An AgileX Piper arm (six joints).
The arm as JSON. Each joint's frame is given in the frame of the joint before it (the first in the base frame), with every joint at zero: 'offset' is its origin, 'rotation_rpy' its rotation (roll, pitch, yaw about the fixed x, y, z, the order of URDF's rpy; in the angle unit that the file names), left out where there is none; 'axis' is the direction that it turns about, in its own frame. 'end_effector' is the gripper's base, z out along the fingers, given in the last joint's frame.
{
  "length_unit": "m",
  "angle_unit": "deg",
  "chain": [
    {
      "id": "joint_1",
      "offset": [
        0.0,
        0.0,
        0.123
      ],
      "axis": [
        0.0,
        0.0,
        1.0
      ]
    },
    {
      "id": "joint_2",
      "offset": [
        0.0,
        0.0,
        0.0
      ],
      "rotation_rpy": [
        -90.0,
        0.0,
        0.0
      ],
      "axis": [
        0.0,
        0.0,
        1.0
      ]
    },
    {
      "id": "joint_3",
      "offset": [
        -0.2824,
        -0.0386,
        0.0
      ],
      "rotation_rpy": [
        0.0,
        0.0,
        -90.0
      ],
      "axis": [
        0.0,
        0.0,
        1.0
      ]
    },
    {
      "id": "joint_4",
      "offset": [
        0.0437,
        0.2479,
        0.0
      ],
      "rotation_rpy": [
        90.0,
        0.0,
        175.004
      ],
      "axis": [
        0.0,
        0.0,
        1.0
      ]
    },
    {
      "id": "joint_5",
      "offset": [
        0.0,
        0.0,
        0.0
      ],
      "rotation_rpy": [
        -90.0,
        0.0,
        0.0
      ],
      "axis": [
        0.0,
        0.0,
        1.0
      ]
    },
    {
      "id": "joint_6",
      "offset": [
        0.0,
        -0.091,
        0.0
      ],
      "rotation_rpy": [
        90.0,
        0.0,
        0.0
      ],
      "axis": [
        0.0,
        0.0,
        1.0
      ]
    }
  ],
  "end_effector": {
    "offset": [
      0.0,
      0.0,
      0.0
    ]
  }
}
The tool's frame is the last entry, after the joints.
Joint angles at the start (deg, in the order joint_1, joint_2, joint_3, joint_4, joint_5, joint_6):
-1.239, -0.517, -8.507, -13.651, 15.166, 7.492
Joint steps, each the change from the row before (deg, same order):
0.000, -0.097, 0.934, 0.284, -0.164, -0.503
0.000, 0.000, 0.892, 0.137, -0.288, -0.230
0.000, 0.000, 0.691, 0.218, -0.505, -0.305
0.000, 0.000, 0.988, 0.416, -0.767, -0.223
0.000, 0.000, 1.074, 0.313, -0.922, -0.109
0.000, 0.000, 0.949, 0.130, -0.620, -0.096
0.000, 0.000, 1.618, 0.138, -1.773, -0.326
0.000, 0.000, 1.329, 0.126, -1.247, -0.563
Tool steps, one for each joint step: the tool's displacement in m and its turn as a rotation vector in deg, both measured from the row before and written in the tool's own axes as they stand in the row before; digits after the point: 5 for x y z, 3 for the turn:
0.00500, 0.00074, 0.00115, -0.179, 0.678, -0.280
0.00463, 0.00072, 0.00128, -0.162, 0.604, -0.150
0.00315, 0.00065, 0.00099, -0.186, 0.191, -0.133
0.00445, 0.00098, 0.00136, -0.288, 0.230, 0.129
0.00472, 0.00099, 0.00142, -0.280, 0.158, 0.144
0.00449, 0.00077, 0.00120, -0.190, 0.329, -0.011
0.00655, 0.00138, 0.00194, -0.376, -0.153, -0.255
0.00575, 0.00111, 0.00143, -0.286, 0.081, -0.484

